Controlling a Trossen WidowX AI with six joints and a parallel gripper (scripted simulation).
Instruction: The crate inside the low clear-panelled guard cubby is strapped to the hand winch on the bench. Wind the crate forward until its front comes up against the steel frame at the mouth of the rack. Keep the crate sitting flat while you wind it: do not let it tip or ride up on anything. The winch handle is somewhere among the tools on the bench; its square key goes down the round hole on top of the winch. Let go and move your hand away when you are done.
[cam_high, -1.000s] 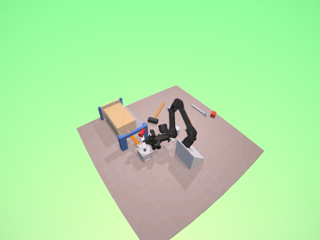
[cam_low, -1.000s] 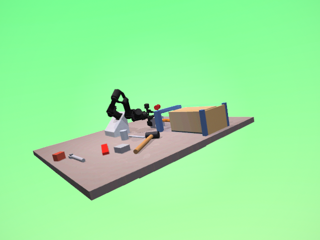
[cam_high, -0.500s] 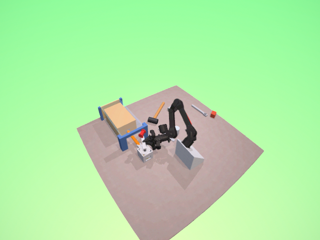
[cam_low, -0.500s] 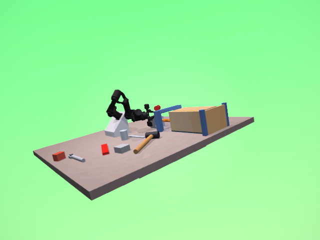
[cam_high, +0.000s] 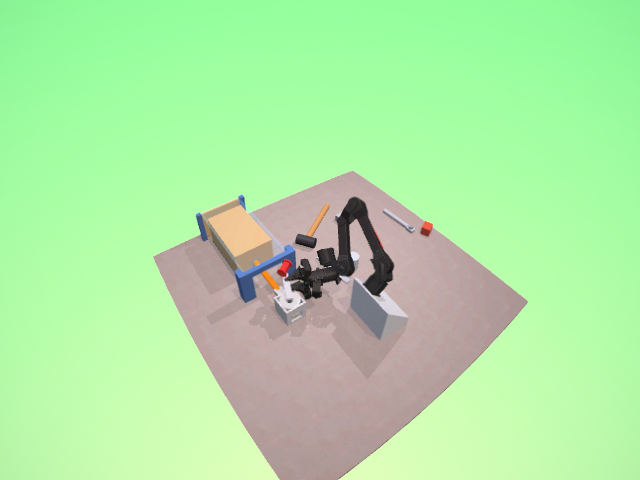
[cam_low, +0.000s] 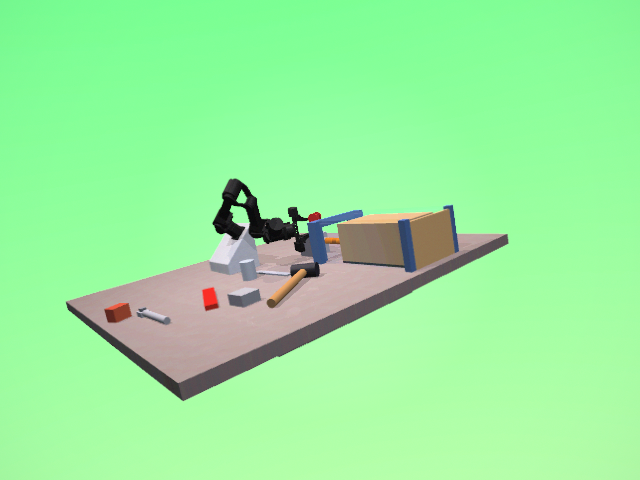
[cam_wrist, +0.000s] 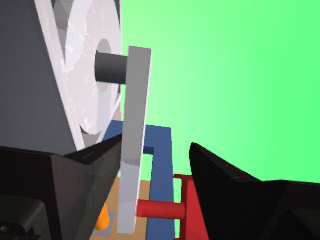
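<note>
Right now the winch handle is 10 mm to the right of my gripper tip, 10 mm below it and 10 mm ahead of it. Round my gripper tip: flat steel bar: 270 mm to the right, 130 mm below, 70 mm ahead; white winch: 100 mm below, 60 mm behind; red grip: 40 mm ahead, 30 mm to the right, 20 mm above.
</note>
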